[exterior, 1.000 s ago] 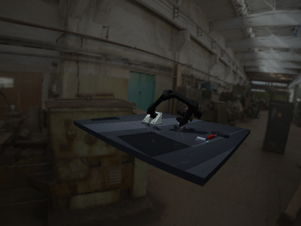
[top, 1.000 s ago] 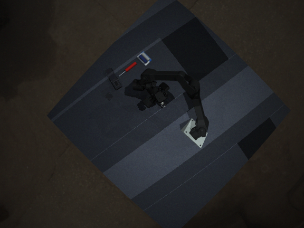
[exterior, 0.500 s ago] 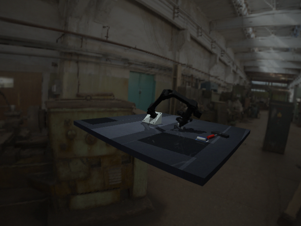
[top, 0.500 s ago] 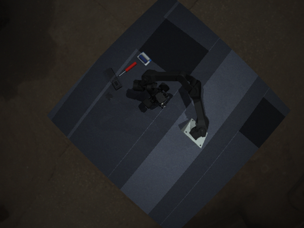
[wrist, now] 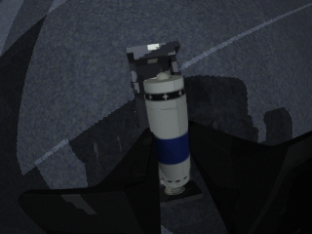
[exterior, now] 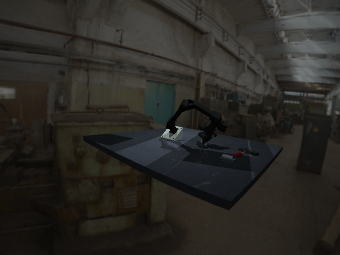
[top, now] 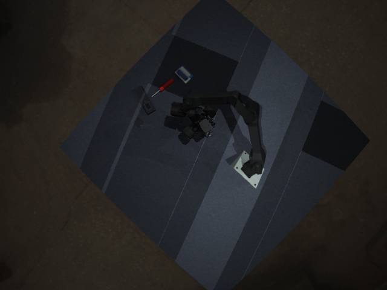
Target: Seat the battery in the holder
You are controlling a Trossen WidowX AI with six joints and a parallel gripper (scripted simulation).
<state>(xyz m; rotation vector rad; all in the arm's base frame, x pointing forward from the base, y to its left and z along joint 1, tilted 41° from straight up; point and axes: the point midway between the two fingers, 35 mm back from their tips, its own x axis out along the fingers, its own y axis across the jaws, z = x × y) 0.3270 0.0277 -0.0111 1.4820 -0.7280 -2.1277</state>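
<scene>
The battery is 1 cm above my gripper tip. Round my gripper tip: white box: 30 cm ahead, 12 cm to the right, 1 cm below; red-handled screwdriver: 32 cm ahead, 3 cm to the left, 1 cm below; dark square: 26 cm ahead, 24 cm to the left, 2 cm below.
</scene>
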